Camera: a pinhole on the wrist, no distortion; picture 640 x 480 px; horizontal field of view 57.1 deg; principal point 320.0 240.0 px. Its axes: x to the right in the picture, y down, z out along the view. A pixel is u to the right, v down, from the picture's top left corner.
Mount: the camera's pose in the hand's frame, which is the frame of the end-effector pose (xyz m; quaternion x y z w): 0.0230 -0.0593 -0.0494 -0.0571 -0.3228 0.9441 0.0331
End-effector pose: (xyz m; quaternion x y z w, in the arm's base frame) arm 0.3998 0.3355 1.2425 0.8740 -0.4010 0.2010 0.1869
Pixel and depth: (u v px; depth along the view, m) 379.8 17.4 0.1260
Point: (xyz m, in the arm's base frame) 0.4877 0.3594 1.1582
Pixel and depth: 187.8 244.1 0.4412
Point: 0.7623 0.3534 0.9607
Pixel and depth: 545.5 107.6 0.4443
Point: 0.5301 0.4338 0.8095
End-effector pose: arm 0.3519 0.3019 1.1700 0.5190 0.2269 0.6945 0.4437
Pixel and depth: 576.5 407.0 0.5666
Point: 0.8184 0.2611 0.7215
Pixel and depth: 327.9 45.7 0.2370
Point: 0.5761 0.3385 1.1223
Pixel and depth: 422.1 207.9 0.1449
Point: 0.4678 0.3444 1.0761
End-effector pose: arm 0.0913 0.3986 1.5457 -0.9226 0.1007 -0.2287 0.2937
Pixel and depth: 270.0 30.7 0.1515
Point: 0.1622 0.5330 1.5417
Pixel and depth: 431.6 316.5 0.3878
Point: 0.1242 0.8028 1.5437
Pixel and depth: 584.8 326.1 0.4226
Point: 0.0247 0.8613 1.5034
